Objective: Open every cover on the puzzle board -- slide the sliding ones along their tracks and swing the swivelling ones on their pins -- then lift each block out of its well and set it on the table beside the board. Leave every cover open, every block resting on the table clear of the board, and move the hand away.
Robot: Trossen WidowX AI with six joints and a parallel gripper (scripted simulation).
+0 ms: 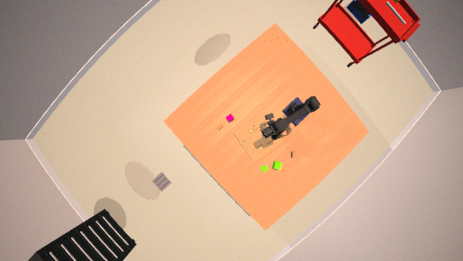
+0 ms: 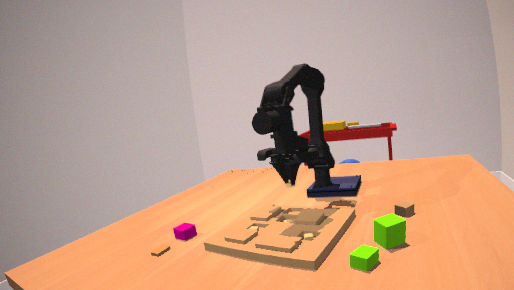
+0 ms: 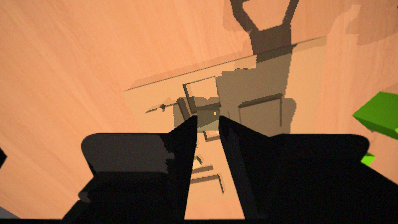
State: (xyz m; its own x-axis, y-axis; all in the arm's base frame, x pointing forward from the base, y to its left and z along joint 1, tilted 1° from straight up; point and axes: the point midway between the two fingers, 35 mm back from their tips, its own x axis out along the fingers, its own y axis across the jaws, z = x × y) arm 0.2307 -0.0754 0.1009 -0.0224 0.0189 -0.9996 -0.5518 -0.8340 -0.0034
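My gripper tip is 110 mm short of the tan puzzle board, 80 mm above it and 20 mm to the left of it. The rest, counted from my gripper tip: magenta block 290 mm to the right, 130 mm ahead, 90 mm below; then small green block 290 mm ahead, 190 mm to the left, 90 mm below; then large green block 250 mm to the left, 200 mm ahead, 70 mm below.
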